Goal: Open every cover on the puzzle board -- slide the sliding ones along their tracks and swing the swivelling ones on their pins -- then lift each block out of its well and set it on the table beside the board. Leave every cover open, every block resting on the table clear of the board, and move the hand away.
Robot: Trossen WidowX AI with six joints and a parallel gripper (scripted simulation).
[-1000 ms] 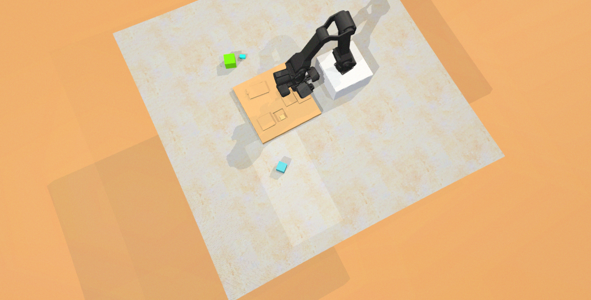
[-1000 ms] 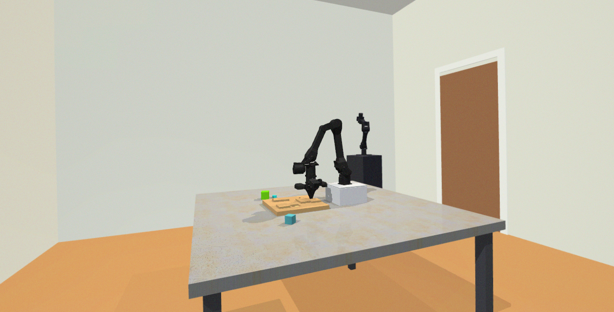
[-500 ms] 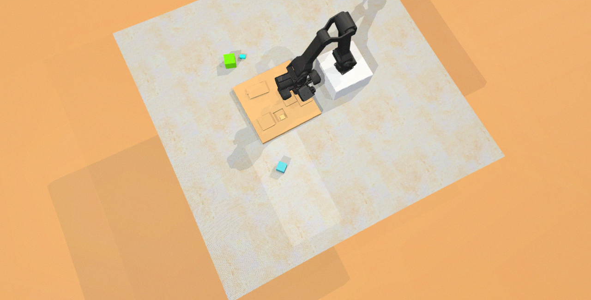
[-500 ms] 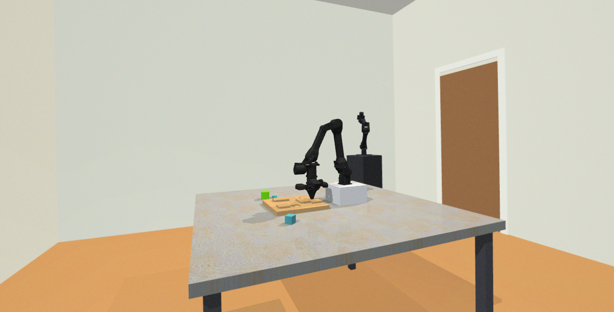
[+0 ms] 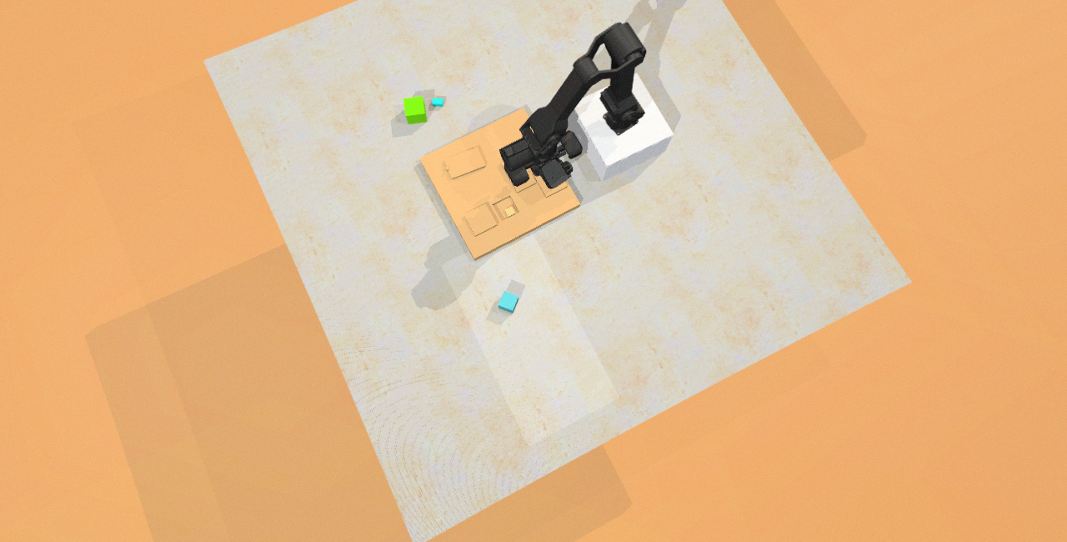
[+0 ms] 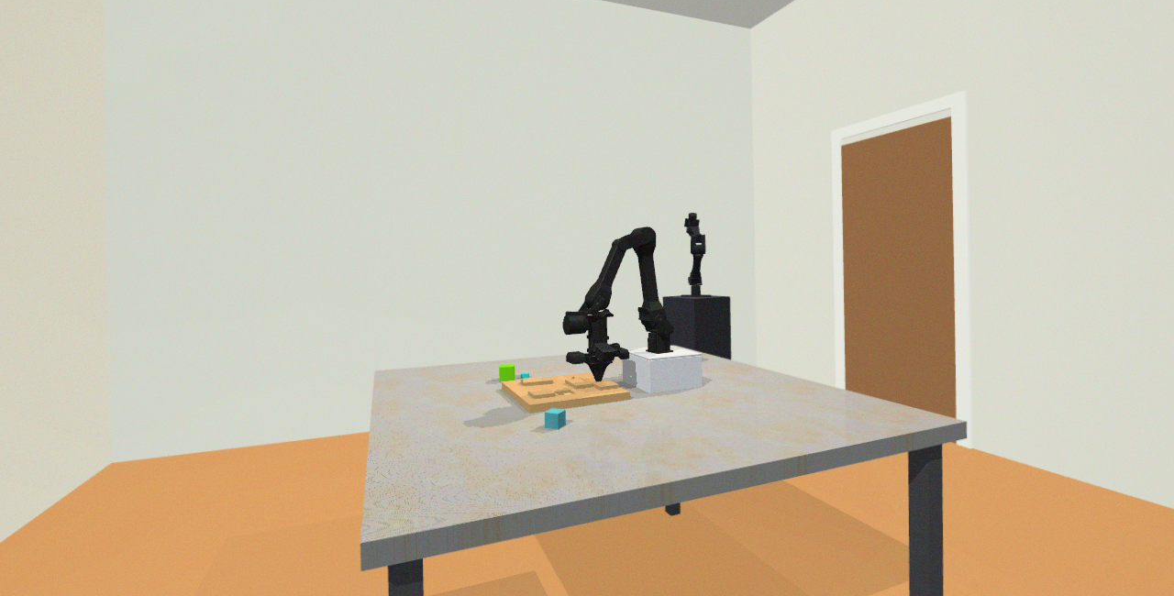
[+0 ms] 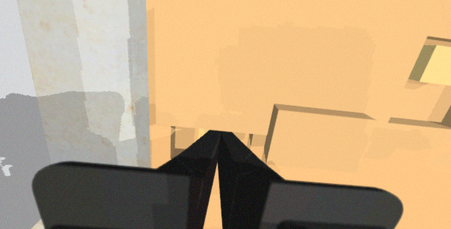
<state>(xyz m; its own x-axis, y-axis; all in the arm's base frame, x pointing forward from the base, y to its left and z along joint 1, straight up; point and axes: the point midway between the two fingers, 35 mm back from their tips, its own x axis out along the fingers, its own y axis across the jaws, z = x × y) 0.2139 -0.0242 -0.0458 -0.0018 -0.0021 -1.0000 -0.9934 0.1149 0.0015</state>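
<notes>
Now: the tan puzzle board 9 cm ahead of my gripper tip and 4 cm to the right of it. The rest, counted from my gripper tip: small cyan block (31 cm to the right, 11 cm ahead, 2 cm below); green cube (32 cm to the right, 17 cm ahead); cyan cube (26 cm ahead, 22 cm to the left, 1 cm below).
</notes>
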